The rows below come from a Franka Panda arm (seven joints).
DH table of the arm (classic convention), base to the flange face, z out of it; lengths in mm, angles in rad. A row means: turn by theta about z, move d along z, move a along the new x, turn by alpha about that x. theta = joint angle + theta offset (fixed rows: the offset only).
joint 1: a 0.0; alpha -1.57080; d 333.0; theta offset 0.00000
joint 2: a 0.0; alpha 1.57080; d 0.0; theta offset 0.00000
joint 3: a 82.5; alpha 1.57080; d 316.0; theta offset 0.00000
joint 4: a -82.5; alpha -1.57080; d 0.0; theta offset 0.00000
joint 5: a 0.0; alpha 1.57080; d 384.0; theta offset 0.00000
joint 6: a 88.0; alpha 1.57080; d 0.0; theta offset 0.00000
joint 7: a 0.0; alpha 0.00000; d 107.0; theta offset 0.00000
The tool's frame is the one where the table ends.
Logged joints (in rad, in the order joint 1, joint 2, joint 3, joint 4, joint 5, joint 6, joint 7), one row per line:
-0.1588, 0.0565, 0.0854, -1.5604, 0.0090, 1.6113, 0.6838
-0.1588, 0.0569, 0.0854, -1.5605, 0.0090, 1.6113, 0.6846
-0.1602, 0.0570, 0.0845, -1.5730, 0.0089, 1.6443, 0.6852
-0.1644, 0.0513, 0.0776, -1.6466, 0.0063, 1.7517, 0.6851
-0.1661, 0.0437, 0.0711, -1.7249, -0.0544, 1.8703, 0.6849
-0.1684, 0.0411, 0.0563, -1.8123, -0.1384, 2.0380, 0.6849
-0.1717, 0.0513, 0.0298, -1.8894, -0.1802, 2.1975, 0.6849
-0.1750, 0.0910, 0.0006, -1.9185, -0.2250, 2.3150, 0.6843
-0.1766, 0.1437, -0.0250, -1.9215, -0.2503, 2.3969, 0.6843
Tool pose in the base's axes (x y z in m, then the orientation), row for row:
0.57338, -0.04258, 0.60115, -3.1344, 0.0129, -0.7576
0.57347, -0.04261, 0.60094, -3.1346, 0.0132, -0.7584
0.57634, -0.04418, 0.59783, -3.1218, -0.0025, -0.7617
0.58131, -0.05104, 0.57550, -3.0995, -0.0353, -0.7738
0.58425, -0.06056, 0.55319, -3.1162, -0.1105, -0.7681
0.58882, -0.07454, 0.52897, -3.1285, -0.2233, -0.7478
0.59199, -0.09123, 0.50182, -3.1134, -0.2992, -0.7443
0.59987, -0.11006, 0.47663, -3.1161, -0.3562, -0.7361
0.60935, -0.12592, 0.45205, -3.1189, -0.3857, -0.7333
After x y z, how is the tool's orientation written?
As angles about the fixed x, y, z axes (roll, pitch, yaw), in radians.
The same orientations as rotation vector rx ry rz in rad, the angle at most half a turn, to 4 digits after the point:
-2.9082, 1.1576, 0.0146
-2.9078, 1.1588, 0.0151
-2.9003, 1.1612, -0.0151
-2.8852, 1.1743, -0.0757
2.8925, -1.1665, 0.1748
2.8447, -1.1137, 0.3261
2.8224, -1.0948, 0.4406
2.7953, -1.0706, 0.5165
2.7784, -1.0599, 0.5542

